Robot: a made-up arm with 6 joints. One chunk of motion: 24 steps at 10 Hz.
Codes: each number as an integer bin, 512 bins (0 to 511) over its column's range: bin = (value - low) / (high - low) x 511, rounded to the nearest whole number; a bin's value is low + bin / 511 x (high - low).
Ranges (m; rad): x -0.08..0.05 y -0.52..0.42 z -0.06..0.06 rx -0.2..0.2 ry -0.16..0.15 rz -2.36..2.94
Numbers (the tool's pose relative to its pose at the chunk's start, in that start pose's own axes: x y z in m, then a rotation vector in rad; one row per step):
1: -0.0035 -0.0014 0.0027 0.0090 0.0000 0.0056
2: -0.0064 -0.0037 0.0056 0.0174 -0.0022 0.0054
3: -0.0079 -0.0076 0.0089 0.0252 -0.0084 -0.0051
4: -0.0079 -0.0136 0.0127 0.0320 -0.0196 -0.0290
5: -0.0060 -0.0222 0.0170 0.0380 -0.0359 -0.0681
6: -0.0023 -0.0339 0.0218 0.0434 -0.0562 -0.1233
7: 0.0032 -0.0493 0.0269 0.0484 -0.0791 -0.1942
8: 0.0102 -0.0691 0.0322 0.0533 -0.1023 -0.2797
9: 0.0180 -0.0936 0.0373 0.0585 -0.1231 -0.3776
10: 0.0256 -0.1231 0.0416 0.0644 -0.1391 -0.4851
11: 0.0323 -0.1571 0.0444 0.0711 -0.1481 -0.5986
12: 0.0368 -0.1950 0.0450 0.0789 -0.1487 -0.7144
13: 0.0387 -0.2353 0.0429 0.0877 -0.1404 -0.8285
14: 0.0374 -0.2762 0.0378 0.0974 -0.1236 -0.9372
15: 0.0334 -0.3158 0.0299 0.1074 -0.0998 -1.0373
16: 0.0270 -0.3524 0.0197 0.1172 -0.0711 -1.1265
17: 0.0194 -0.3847 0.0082 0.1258 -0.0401 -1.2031
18: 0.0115 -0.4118 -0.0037 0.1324 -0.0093 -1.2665
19: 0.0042 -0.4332 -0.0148 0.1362 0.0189 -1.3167
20: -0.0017 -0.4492 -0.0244 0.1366 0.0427 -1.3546
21: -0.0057 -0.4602 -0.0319 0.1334 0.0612 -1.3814
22: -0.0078 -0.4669 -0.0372 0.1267 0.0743 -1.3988
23: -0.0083 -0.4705 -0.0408 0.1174 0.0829 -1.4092
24: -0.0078 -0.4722 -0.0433 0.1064 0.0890 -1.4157
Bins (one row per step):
1: 301 282 267 267 264 228
2: 289 281 279 278 260 228
3: 283 279 293 288 250 227
4: 283 275 310 296 231 225
5: 291 271 328 304 205 221
6: 305 264 348 311 171 216
7: 327 256 370 317 133 209
8: 355 245 393 324 95 201
9: 385 232 414 330 61 191
10: 415 216 433 338 34 181
11: 441 197 445 346 20 170
12: 459 177 447 356 19 159
13: 467 155 438 368 32 148
14: 461 133 416 380 60 137
15: 446 111 383 393 99 128
16: 421 91 339 405 147 119
17: 391 74 290 416 198 112
18: 360 59 240 425 248 105
19: 331 47 192 429 295 101
20: 308 38 152 430 334 97
21: 292 33 120 426 365 94
22: 284 29 97 417 386 93
23: 282 27 82 405 400 92
24: 284 26 71 391 410 91

